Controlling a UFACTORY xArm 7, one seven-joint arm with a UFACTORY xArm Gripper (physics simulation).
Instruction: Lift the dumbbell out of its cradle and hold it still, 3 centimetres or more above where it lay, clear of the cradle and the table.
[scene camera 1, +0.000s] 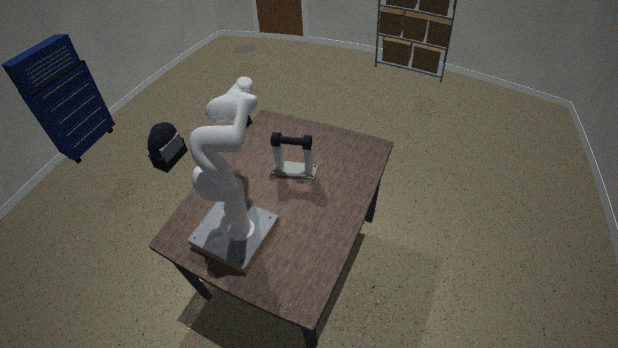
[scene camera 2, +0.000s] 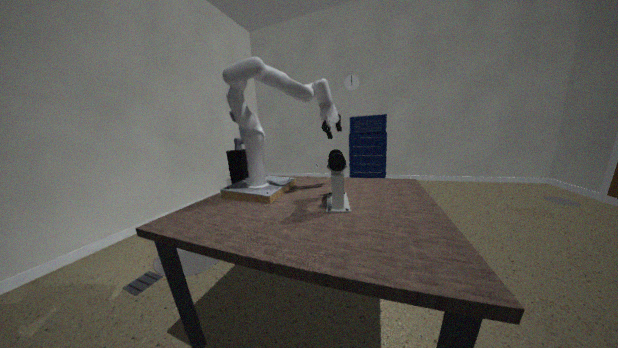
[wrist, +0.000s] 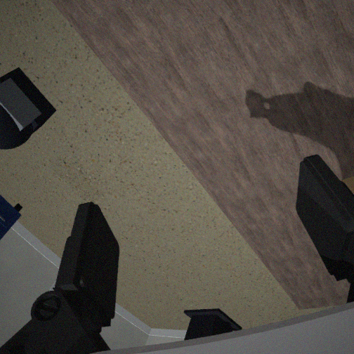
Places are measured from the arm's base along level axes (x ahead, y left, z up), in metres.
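Pixels of known places: gripper, between the fingertips: (scene camera 2: 335, 134); arm's base, origin of its link: (scene camera 1: 241, 229) (scene camera 2: 258, 185).
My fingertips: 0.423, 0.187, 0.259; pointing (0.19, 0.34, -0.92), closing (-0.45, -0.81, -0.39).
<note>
Ahead of a thing's pixels: the offset from my fingertips to its top centre, as dx, dy, dz. "spot": to the spot under its first point. Level surfaces: height alone.
The black dumbbell @(+0.041, -0.244, -0.068) (scene camera 1: 293, 140) (scene camera 2: 336, 160) lies level across the tops of the two pale posts of its cradle @(spot: +0.031, -0.332, -0.206) (scene camera 1: 308, 161) (scene camera 2: 338, 186), whose light base plate rests on the table. In scene camera 2 it shows end-on. My gripper (scene camera 2: 334, 133) (wrist: 202, 204) is open, with nothing between its black fingers. In scene camera 2 it hangs in the air higher than the dumbbell, apart from it. In scene camera 1 the arm hides most of the gripper, and a dark part shows left of the dumbbell. The dumbbell and cradle do not show in the wrist view.
The brown table @(dz -0.308) (scene camera 1: 320, 220) (scene camera 2: 380, 235) (wrist: 210, 100) carries the arm's base plate (scene camera 1: 210, 225) (scene camera 2: 240, 192). Beyond the table are a blue tool cabinet (scene camera 1: 65, 100) (scene camera 2: 368, 150), a black object with a grey panel (scene camera 1: 166, 145) (wrist: 20, 105), and a shelf rack (scene camera 1: 377, 50) with boxes.
</note>
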